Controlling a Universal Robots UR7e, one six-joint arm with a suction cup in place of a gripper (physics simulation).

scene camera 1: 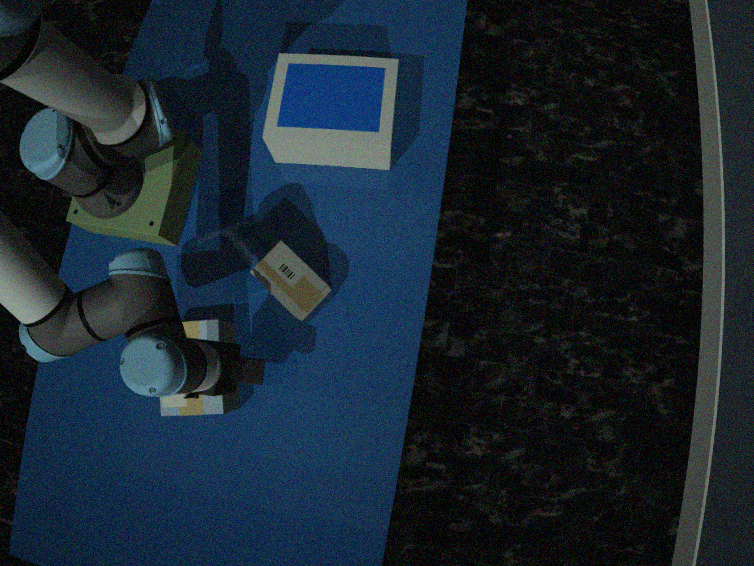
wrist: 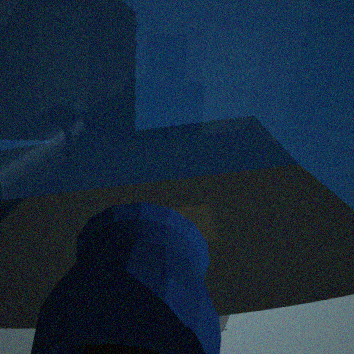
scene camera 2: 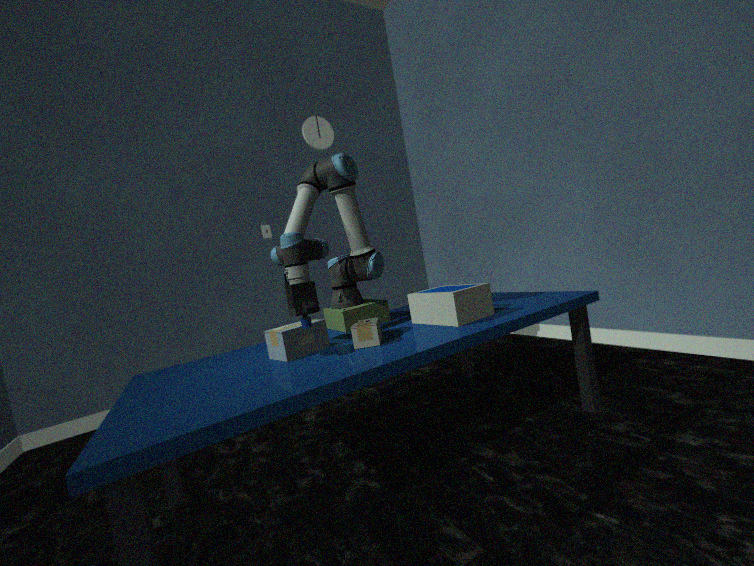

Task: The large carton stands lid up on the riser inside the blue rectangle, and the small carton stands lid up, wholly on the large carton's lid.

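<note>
The large carton [scene camera 1: 195, 405] [scene camera 2: 296, 340] [wrist: 267, 228] stands lid up on the blue table [scene camera 1: 304, 463] [scene camera 2: 231, 390], at the near left, mostly hidden under my arm in the overhead view. My suction cup [scene camera 2: 306, 319] [wrist: 151, 232] sits on the tan stripe in the middle of its lid. The carton rests on the table. The small carton [scene camera 1: 292, 280] [scene camera 2: 366, 332] stands on the table, turned at an angle, between the large carton and the riser. The riser [scene camera 1: 329, 151] [scene camera 2: 450, 307] is a pale block at the far end, with the blue rectangle [scene camera 1: 330, 97] on top and nothing on it.
The arm's green base block [scene camera 1: 142, 210] [scene camera 2: 352, 316] stands at the table's left edge beside the riser. The arm's elbow and wrist joints hang over the left part of the table. Dark floor lies past the table's right edge.
</note>
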